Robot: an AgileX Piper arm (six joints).
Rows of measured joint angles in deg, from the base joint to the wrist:
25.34, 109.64, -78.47, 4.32, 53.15, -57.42
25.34, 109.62, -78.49, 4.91, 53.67, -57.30
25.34, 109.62, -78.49, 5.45, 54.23, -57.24
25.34, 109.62, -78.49, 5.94, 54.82, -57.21
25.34, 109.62, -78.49, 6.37, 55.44, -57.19
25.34, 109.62, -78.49, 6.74, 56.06, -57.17
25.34, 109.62, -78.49, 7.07, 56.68, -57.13
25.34, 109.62, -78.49, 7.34, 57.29, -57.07
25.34, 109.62, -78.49, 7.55, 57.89, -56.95
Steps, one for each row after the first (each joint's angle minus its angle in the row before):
0.00, -0.02, -0.02, 0.59, 0.52, 0.12
0.00, 0.00, 0.00, 0.54, 0.56, 0.06
0.00, 0.00, 0.00, 0.49, 0.59, 0.03
0.00, 0.00, 0.00, 0.43, 0.62, 0.02
0.00, 0.00, 0.00, 0.37, 0.62, 0.02
0.00, 0.00, 0.00, 0.33, 0.62, 0.04
0.00, 0.00, 0.00, 0.27, 0.61, 0.06
0.00, 0.00, 0.00, 0.21, 0.60, 0.12

